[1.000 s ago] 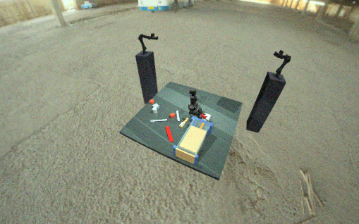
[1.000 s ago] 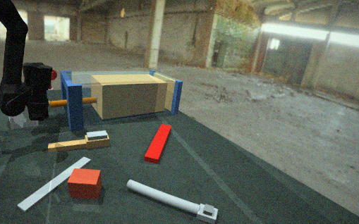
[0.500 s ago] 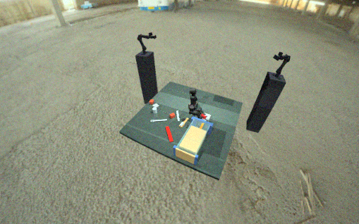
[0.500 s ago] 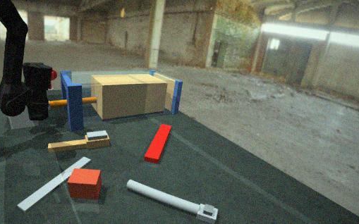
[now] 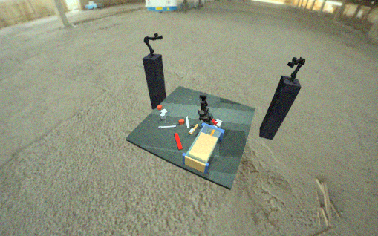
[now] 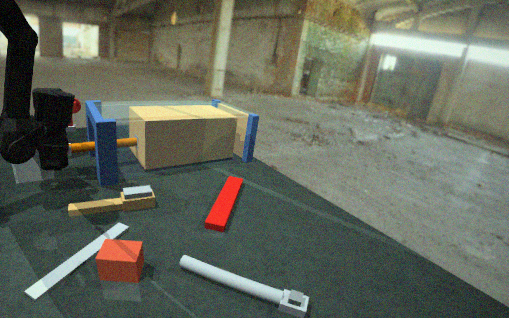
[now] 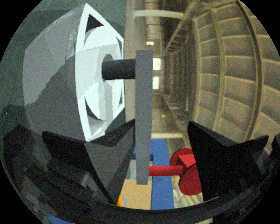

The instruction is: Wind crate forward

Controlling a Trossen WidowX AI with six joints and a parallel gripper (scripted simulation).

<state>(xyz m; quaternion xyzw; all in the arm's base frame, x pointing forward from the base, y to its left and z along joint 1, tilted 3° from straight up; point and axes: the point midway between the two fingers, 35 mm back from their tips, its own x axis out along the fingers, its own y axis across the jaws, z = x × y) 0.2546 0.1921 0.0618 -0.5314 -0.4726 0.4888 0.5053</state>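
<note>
Right now the winch handle is 1 cm ahead of my gripper tip, 1 cm to the right of it and 1 cm below it. Also, from my gripper tip: wooden-handled tool (9 cm ahead, 25 cm to the right, 12 cm below); then winch (6 cm behind, 1 cm to the right, 10 cm below); then red knob (5 cm ahead, 2 cm to the right, 2 cm above).
</note>
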